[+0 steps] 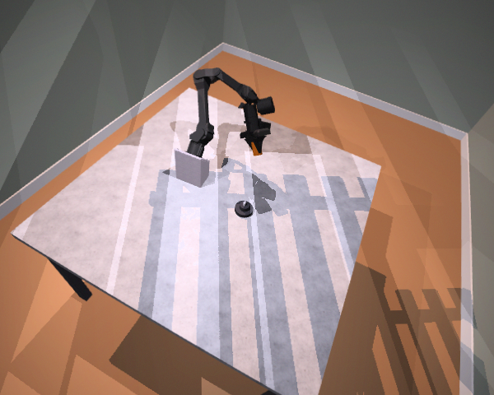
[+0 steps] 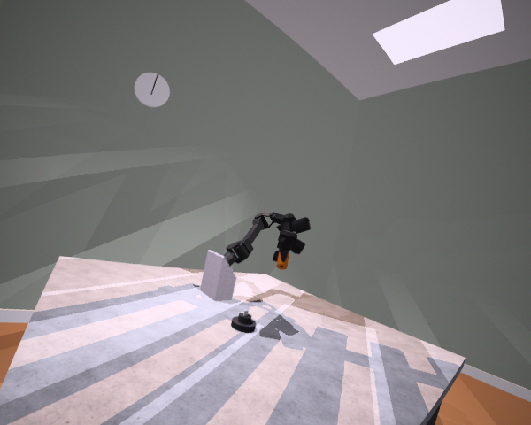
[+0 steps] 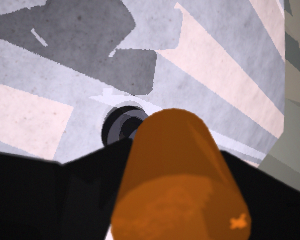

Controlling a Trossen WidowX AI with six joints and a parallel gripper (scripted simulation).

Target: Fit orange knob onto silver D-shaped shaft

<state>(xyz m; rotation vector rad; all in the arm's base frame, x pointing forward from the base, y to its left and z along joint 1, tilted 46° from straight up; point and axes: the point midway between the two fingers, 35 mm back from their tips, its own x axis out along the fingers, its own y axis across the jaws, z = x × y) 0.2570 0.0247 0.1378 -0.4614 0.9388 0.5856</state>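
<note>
My gripper tip is 190 mm above the round pedestal, 160 mm to the left of it and 40 mm short of it. Round my gripper tip: orange knob 30 mm above, 20 mm behind, 10 mm to the left.
</note>
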